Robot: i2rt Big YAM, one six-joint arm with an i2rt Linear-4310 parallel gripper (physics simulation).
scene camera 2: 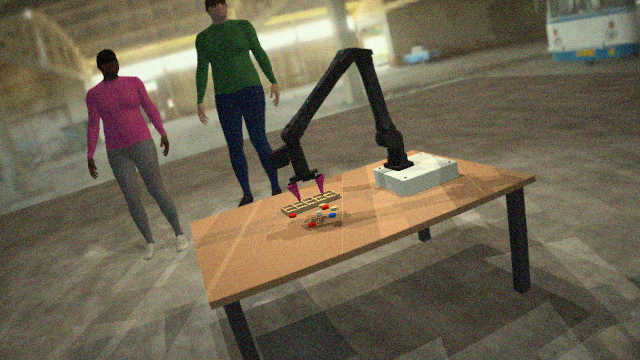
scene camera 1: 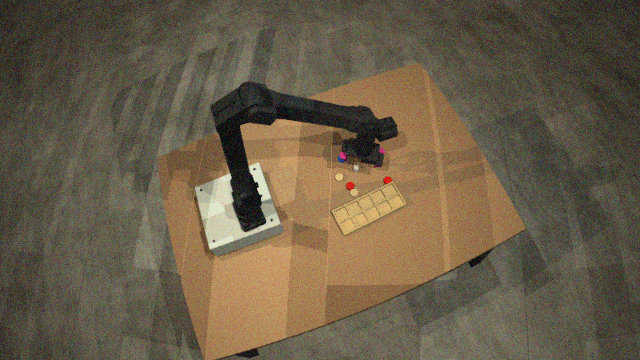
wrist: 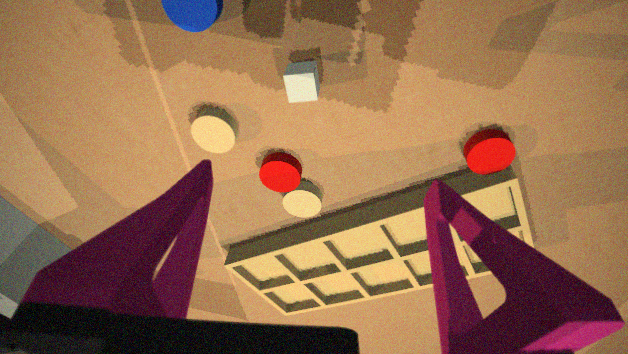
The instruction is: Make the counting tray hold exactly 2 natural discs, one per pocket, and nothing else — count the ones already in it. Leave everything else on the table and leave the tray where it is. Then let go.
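The wooden counting tray [scene camera 1: 368,209] [scene camera 2: 312,203] [wrist: 345,220] has two rows of pockets; I see no disc in them in scene camera 1, and my right finger hides some in the wrist view. One natural disc [scene camera 1: 339,177] [scene camera 2: 334,208] [wrist: 213,134] lies apart on the table. Another natural disc [scene camera 1: 354,192] [wrist: 302,202] lies close beside the tray, against or nearly against a red disc [scene camera 1: 350,186] [scene camera 2: 325,206] [wrist: 280,173]. My gripper [scene camera 1: 361,159] [scene camera 2: 310,197] [wrist: 324,180] is open and empty, above the table near the discs.
A second red disc [scene camera 1: 388,180] [scene camera 2: 292,215] [wrist: 490,154] lies by the tray's far corner. A white cube [scene camera 1: 356,168] [scene camera 2: 319,214] [wrist: 301,84], a blue disc [scene camera 1: 341,160] [scene camera 2: 332,215] [wrist: 192,12] and a third red disc [scene camera 2: 312,224] lie farther from the tray.
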